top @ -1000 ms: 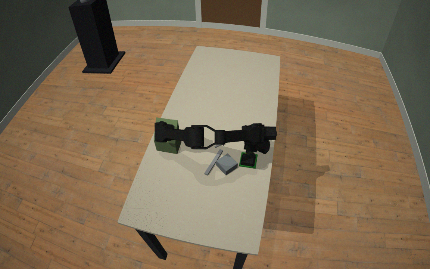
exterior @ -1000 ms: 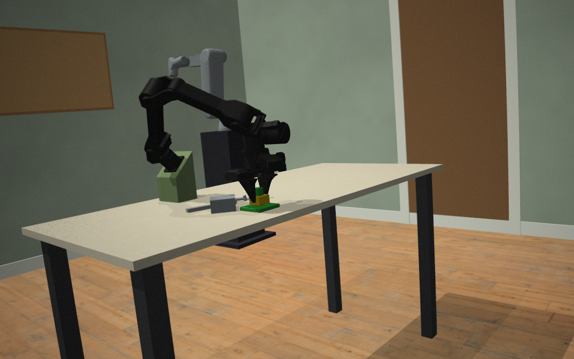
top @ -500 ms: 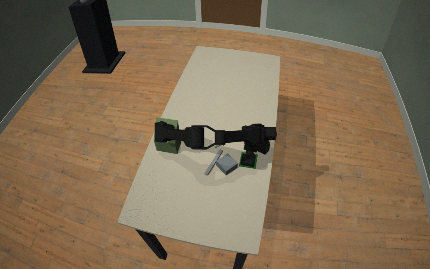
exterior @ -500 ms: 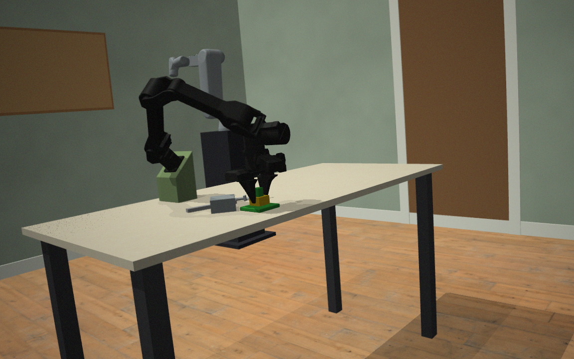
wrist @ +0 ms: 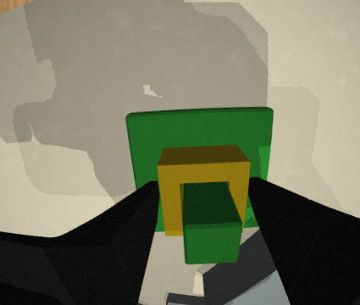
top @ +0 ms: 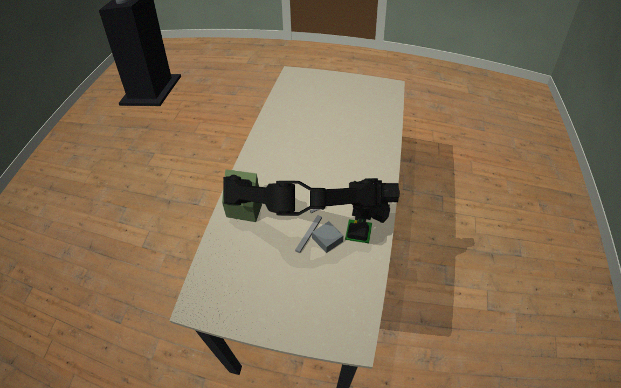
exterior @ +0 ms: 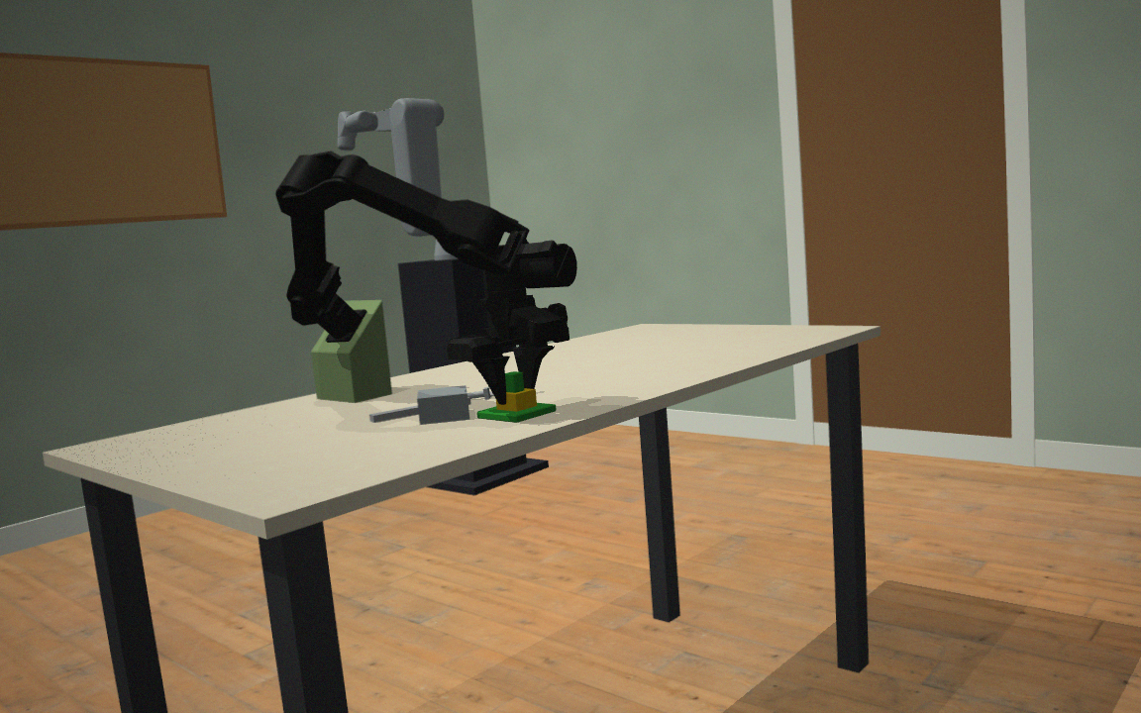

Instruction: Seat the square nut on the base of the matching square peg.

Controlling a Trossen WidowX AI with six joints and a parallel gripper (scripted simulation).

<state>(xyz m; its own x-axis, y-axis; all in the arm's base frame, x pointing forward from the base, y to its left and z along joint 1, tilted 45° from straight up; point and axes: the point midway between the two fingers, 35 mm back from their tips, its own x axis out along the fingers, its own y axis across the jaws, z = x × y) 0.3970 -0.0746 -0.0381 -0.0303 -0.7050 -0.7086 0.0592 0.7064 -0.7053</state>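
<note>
Right now my hand is 10 cm past the grey block, 5 cm to the left of it and 4 cm above it. Round my hand: grey bar 16 cm behind, 3 cm to the right, 5 cm below; then grey cube 10 cm behind, 13 cm to the left, 4 cm below; then bolt 15 cm behind, 7 cm to the left, 5 cm below.
</note>
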